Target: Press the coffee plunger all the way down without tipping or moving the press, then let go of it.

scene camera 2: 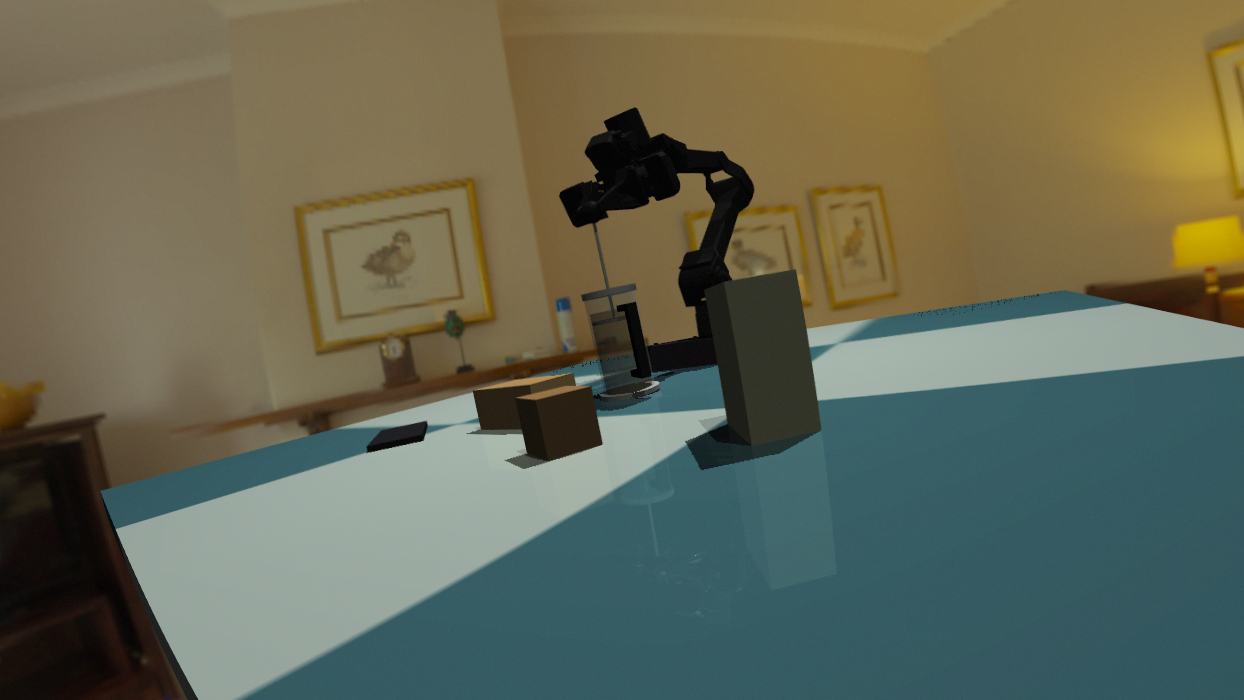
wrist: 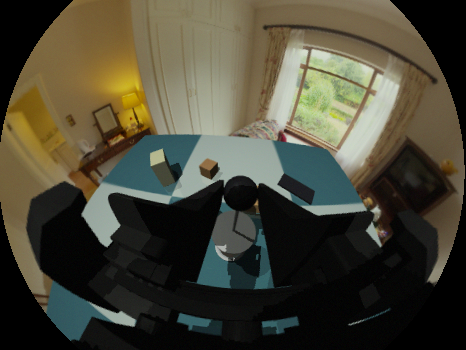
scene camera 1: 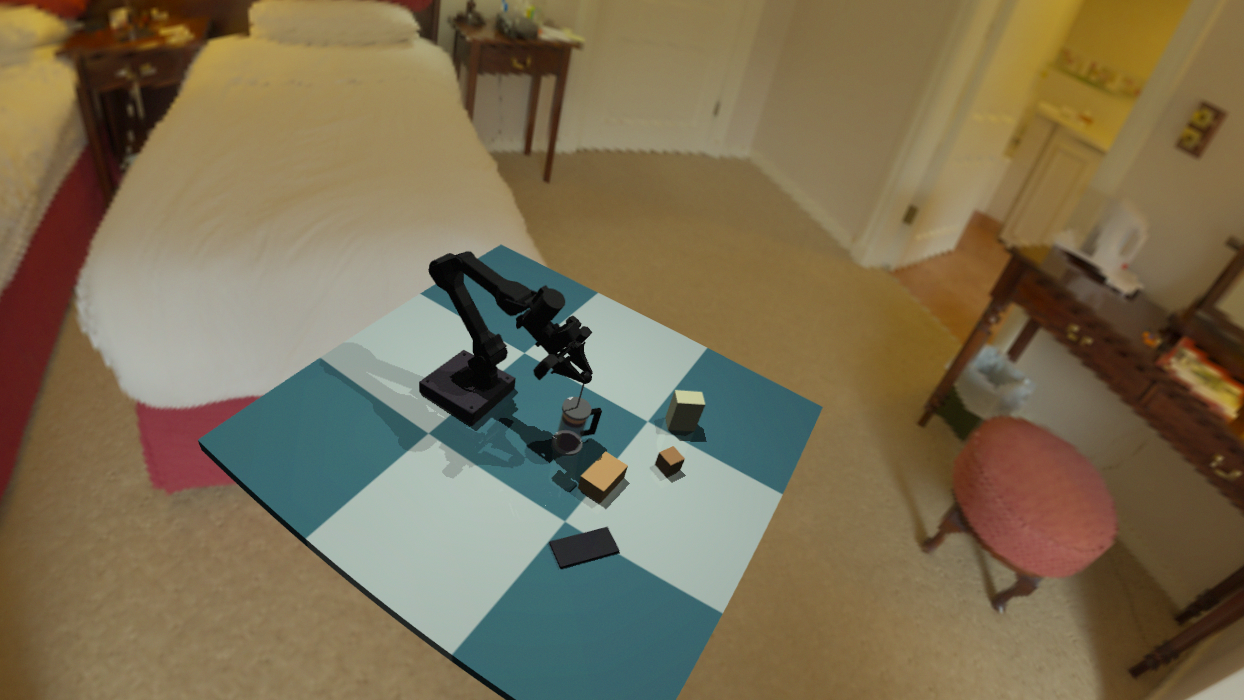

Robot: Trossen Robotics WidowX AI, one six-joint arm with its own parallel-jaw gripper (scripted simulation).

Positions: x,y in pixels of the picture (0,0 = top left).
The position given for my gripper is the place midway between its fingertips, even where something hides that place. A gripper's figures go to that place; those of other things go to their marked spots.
Labels:
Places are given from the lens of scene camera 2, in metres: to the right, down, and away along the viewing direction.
my gripper (scene camera 2: 588,210): -0.04, -0.18, 0.68
glass coffee press (scene camera 2: 614,318): -0.01, -0.04, 0.67
small brown cube (scene camera 2: 555,423): -0.05, 0.06, 0.41
tall pale block (scene camera 2: 758,326): 0.09, -0.01, 0.34
The marked spots on the small brown cube and the tall pale block are 0.18 m apart.

